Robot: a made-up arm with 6 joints.
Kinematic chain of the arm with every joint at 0, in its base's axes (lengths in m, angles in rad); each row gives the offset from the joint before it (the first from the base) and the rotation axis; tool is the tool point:
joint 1: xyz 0 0 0.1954 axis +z
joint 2: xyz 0 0 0 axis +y
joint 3: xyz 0 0 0.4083 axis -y
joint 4: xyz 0 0 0 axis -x
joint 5: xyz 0.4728 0 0 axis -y
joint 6: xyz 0 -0.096 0 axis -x
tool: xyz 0 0 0
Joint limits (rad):
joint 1: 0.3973..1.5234
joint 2: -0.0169..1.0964
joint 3: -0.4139..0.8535
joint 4: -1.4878..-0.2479
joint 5: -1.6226..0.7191
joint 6: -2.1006..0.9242
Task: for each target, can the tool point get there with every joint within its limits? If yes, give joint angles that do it. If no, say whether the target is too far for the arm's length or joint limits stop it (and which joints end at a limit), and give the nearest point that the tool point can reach.
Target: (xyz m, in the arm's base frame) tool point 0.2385 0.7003 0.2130
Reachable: yes | joints 1.3083 0.9013 0.5611 -1.0401 -0.2224 -0.7918
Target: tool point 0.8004 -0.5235 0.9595
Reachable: no: too far | nearest point 0.4689 0.0958 0.8653 | short by 0.709 m
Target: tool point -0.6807 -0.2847 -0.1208
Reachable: no: joint limits stop it (at a limit: joint 1, joint 2, joint 3, joint 4) | nearest point 0.0220 0.2956 -0.0958 | short by 0.912 m
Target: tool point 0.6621 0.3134 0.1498
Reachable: yes | joints 0.5341 0.9764 0.5087 -0.7945 -0.5604 0.6830
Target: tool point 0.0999 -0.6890 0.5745
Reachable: no: joint limits stop it (at a limit: joint 1, joint 2, joint 3, joint 4) | nearest point 0.3272 0.0364 0.9500 | short by 0.848 m
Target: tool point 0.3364 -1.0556 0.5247
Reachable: no: too far | nearest point 0.4233 0.0767 0.3991 | short by 1.143 m
